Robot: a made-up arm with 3 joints. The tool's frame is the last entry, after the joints. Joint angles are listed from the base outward. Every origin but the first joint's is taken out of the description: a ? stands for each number. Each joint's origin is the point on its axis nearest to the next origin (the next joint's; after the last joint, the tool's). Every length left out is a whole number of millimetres.
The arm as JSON. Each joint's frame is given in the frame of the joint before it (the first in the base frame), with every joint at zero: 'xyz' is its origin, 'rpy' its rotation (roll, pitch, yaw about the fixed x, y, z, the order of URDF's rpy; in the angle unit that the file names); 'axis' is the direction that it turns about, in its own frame. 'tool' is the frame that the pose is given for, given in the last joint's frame.
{
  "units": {
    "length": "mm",
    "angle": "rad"
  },
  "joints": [
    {
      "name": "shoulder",
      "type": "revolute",
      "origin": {
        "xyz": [
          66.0,
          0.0,
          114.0
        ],
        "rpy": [
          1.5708,
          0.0,
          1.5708
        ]
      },
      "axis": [
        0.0,
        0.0,
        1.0
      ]
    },
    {
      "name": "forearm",
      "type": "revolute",
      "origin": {
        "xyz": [
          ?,
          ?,
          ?
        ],
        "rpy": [
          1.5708,
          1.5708,
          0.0
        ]
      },
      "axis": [
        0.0,
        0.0,
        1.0
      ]
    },
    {
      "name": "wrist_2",
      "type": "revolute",
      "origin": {
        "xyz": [
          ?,
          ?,
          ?
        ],
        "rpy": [
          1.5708,
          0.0,
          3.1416
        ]
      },
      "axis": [
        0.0,
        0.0,
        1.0
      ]
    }
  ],
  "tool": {
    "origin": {
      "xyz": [
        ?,
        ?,
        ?
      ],
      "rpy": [
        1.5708,
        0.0,
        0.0
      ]
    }
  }
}
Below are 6 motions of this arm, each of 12 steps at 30 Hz.
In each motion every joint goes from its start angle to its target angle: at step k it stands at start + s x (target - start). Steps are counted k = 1, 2, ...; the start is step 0. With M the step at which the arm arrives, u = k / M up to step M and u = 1 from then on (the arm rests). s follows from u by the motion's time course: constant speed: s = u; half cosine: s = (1 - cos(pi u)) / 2; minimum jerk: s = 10 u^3 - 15 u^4 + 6 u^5.
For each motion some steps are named. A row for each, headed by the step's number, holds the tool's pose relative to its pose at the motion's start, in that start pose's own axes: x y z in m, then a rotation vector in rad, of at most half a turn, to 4 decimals.
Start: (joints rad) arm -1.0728 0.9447 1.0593
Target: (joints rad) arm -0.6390 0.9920 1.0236
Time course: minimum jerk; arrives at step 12
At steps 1, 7, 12:
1: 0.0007 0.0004 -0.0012 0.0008 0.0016 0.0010
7: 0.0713 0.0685 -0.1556 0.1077 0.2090 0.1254
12: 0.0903 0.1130 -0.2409 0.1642 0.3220 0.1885

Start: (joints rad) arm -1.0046 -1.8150 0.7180
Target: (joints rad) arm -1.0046 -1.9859 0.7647
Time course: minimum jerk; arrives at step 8
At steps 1, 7, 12:
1: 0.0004 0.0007 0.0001 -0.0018 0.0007 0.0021
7: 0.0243 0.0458 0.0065 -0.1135 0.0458 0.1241
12: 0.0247 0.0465 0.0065 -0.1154 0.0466 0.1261

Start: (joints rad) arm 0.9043 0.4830 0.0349
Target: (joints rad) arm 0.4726 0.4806 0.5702
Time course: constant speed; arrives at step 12
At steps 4, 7, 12:
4: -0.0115 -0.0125 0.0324 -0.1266 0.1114 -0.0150
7: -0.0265 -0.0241 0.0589 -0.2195 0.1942 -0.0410
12: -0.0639 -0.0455 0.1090 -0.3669 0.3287 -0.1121

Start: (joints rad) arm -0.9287 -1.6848 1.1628
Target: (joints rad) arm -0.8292 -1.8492 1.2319
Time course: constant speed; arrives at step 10
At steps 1, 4, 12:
1: 0.0040 0.0015 0.0039 -0.0156 -0.0030 0.0054
4: 0.0154 0.0060 0.0157 -0.0629 -0.0117 0.0199
12: 0.0364 0.0142 0.0400 -0.1600 -0.0288 0.0418

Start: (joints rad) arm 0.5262 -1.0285 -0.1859
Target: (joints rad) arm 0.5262 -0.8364 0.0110
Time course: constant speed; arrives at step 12
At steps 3, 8, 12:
3: -0.0145 -0.0188 -0.0162 -0.0077 0.0492 -0.0474
8: -0.0427 -0.0485 -0.0425 -0.0154 0.1311 -0.1272
12: -0.0686 -0.0706 -0.0627 -0.0168 0.1963 -0.1917

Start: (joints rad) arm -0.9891 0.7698 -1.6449
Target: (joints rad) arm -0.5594 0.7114 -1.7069
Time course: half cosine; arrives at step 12
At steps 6, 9, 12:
6: -0.1136 -0.0459 -0.0323 0.0150 0.1163 -0.1584
9: -0.1996 -0.0680 -0.0442 0.0219 0.1961 -0.2730
12: -0.2361 -0.0744 -0.0465 0.0239 0.2285 -0.3210

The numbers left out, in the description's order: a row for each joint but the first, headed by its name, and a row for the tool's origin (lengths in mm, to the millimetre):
forearm: -290.0 -20.0 0.0
wrist_2: -18.0 -236.0 0.0
tool: 375.0 51.0 0.0

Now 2 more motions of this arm.
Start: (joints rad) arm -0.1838 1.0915 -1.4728
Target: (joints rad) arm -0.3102 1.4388 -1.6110
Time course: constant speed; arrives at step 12
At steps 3, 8, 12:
3: 0.0130 -0.0019 0.0451 -0.0876 -0.0632 0.0063
8: 0.0286 0.0044 0.1215 -0.2329 -0.1707 0.0180
12: 0.0353 0.0179 0.1820 -0.3486 -0.2579 0.0283

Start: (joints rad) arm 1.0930 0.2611 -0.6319
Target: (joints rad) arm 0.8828 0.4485 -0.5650
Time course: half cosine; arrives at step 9
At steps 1, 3, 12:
1: 0.0009 -0.0010 0.0033 -0.0083 0.0004 -0.0010
3: 0.0072 -0.0076 0.0281 -0.0683 0.0020 -0.0086
12: 0.0257 -0.0215 0.1200 -0.2682 -0.0066 -0.0430

